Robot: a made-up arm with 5 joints.
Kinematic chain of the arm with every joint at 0, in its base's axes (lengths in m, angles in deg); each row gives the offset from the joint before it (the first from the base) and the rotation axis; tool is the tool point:
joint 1: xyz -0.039 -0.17 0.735 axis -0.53 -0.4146 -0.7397
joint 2: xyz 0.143 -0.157 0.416 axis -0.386 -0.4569 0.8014
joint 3: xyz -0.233 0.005 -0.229 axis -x
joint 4: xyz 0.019 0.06 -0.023 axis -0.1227 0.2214 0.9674
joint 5: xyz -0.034 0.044 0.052 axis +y
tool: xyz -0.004 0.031 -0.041
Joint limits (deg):
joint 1: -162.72..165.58
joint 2: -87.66..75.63
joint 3: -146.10..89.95
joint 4: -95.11..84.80
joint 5: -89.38..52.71
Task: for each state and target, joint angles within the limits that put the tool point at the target. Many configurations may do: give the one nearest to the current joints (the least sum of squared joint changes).
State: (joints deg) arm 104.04 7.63 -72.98 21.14 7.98
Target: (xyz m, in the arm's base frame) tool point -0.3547 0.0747 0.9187
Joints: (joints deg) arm 101.94 47.16 -101.03 -3.27 0.41
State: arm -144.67 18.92 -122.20 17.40 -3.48
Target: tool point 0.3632 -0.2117 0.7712
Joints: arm -131.40 -30.19 -94.96 12.18 -7.14
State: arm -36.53 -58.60 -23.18 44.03 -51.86
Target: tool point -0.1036 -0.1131 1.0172
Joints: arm -13.71 -27.99 5.57 31.55 -51.75
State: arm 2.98 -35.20 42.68 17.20 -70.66
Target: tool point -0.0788 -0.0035 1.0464
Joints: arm -7.85 -51.69 39.29 44.32 -59.70
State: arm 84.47 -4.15 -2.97 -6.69 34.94
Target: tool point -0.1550 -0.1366 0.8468
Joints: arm 43.86 14.85 4.47 -38.44 20.70
